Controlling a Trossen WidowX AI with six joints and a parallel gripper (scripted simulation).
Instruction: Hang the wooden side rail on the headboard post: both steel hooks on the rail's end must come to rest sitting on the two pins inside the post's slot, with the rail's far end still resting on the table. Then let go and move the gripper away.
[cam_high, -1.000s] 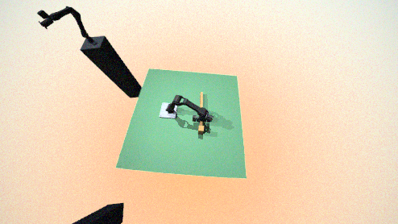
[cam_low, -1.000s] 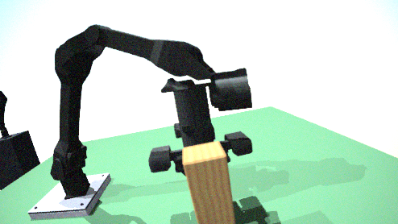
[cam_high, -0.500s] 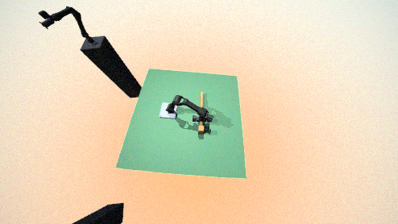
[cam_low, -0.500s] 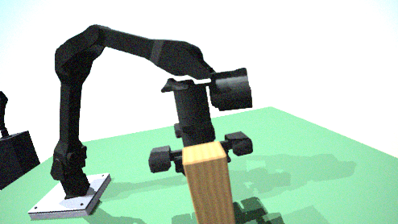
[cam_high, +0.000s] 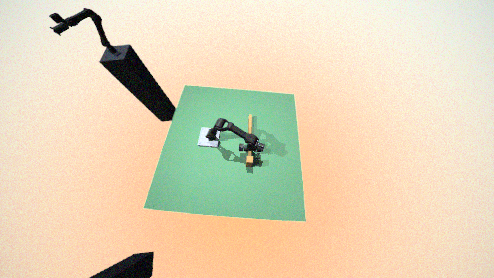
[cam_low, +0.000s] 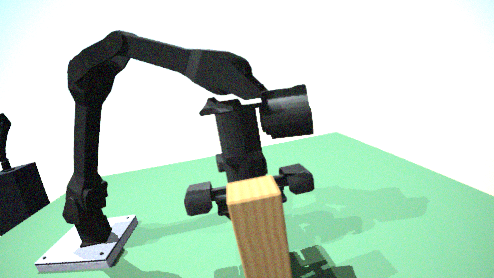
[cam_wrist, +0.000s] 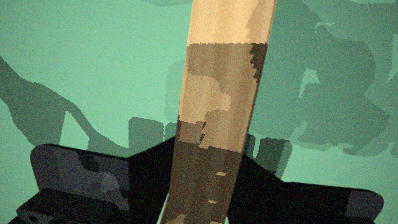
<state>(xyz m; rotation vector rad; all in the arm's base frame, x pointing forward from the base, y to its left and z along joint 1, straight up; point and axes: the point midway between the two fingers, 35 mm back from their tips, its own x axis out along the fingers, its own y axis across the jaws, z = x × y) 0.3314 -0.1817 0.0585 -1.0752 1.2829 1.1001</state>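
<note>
Now: the wooden headboard post 11 cm to the right of my gripper tip, 4 cm above it and 2 cm behind it.
</note>
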